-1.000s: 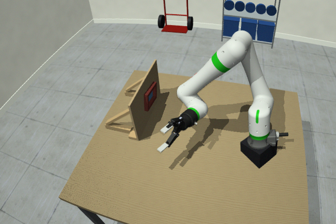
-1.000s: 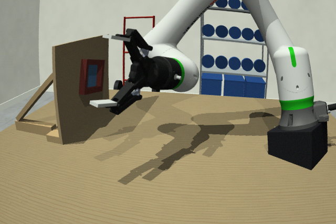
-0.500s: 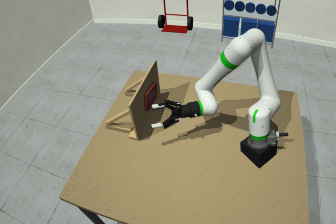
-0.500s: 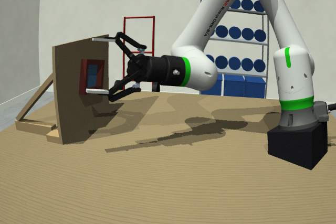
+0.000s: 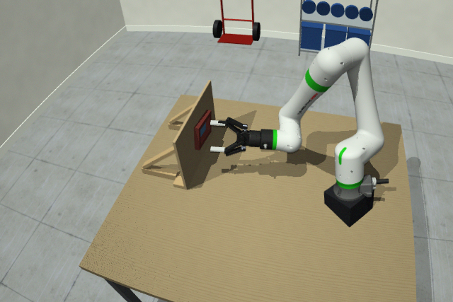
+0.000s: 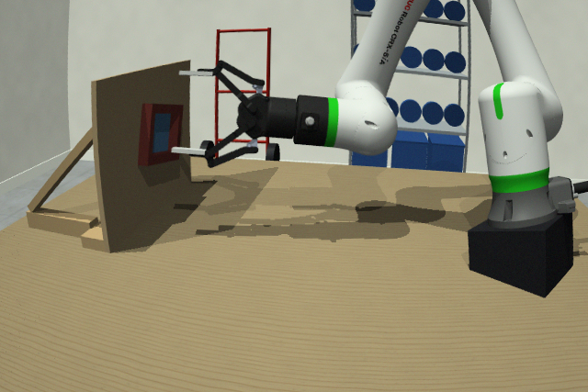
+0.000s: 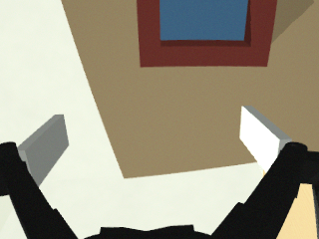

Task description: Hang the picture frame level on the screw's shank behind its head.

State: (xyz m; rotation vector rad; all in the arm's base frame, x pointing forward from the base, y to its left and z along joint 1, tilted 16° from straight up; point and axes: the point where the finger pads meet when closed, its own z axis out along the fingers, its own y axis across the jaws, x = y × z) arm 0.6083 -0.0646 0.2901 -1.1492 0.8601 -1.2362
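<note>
Now: hand 90 mm short of the picture frame, 110 mm to the left of it and 60 mm above it. Round my hand: wooden board 110 mm ahead, 90 mm to the right, 80 mm below.
</note>
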